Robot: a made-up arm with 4 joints.
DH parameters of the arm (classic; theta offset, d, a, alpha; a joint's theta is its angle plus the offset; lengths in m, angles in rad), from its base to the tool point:
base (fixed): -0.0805 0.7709 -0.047 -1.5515
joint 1: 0 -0.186 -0.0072 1.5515
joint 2: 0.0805 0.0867 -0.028 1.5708
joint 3: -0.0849 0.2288 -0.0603 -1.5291
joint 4: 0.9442 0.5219 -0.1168 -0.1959
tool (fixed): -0.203 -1.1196 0 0
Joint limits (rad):
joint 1: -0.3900..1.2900
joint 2: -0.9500..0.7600
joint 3: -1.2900..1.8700
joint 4: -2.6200..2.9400
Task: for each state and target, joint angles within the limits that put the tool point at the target. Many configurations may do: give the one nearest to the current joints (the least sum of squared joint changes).
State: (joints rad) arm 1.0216 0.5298 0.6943 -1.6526
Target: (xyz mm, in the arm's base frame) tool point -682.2 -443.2 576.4
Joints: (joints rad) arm 0.3749 -0.2155 -0.2166 -1.2978
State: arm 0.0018 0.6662 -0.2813 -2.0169
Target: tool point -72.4 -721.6 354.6
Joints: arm -0.2468 0.7600 -0.1591 -1.5578
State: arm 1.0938 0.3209 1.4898 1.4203
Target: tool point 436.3 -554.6 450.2
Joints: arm 1.1769 -0.1128 1.8700 0.5935
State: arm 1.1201 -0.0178 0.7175 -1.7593
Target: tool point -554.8 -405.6 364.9
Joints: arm 0.2564 -0.4160 0.1440 -1.3355
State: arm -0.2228 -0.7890 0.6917 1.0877
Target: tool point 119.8 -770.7 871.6
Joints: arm -0.3709 -0.8008 1.2306 0.9083
